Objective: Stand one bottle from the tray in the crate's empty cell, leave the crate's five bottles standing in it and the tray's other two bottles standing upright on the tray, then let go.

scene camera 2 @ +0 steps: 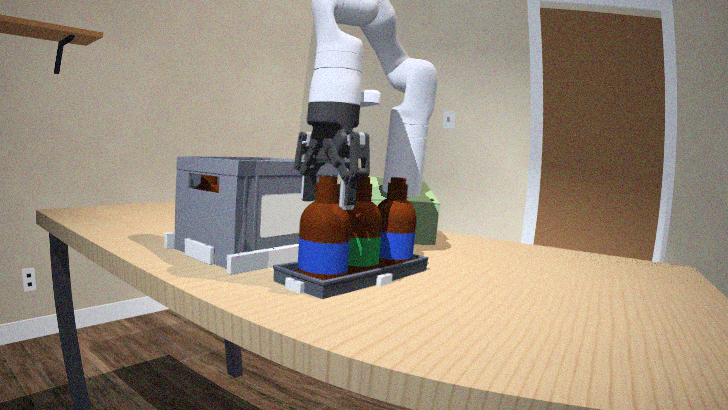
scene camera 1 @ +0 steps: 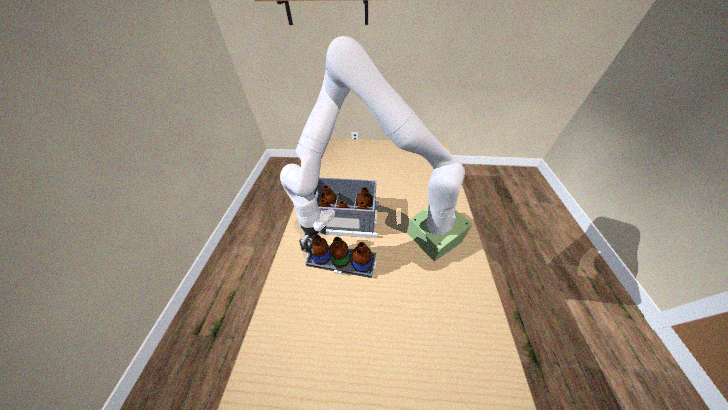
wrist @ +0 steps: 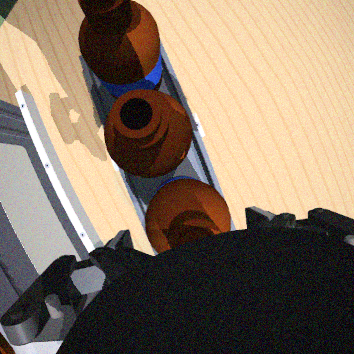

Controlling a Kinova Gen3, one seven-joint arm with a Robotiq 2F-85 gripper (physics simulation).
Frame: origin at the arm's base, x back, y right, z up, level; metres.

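Where they show: gripper, between the fingertips: (scene camera 2: 325,205) (scene camera 1: 317,242) (wrist: 189,231); arm's base, origin of its link: (scene camera 1: 438,225).
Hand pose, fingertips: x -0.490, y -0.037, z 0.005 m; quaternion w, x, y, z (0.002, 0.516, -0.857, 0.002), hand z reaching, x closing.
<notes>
Each offset is from my fingertips to the top centre of the thing.
My gripper (scene camera 1: 307,243) (scene camera 2: 328,196) (wrist: 189,231) is open, its fingers apart on either side of the neck of the blue-labelled end bottle @[dx -0.001, dy -0.001, dz +0.041 m] (scene camera 1: 319,251) (scene camera 2: 324,224) (wrist: 187,212). That bottle stands upright on the tray @[dx +0.081, dy -0.024, dz -0.094 m] (scene camera 1: 351,274) (scene camera 2: 356,282) (wrist: 214,182). The green-labelled bottle @[dx +0.079, dy -0.020, dz +0.041 m] (scene camera 1: 339,253) (scene camera 2: 367,229) (wrist: 150,160) stands in the middle, and another blue-labelled bottle @[dx +0.166, dy -0.053, dz +0.041 m] (scene camera 1: 362,258) (scene camera 2: 399,219) (wrist: 120,55) at the other end. The grey crate @[dx +0.111, dy +0.203, dz +0.056 m] (scene camera 1: 369,221) (scene camera 2: 208,219) (wrist: 20,185) holds several brown bottles; its back middle cell looks empty in scene camera 1.
White strips (scene camera 1: 351,234) (scene camera 2: 262,258) (wrist: 47,165) edge the crate's base, between crate and tray. The green robot base (scene camera 1: 435,244) (scene camera 2: 426,219) stands right of the crate in scene camera 1. The crate's walls rise beside the gripper.
</notes>
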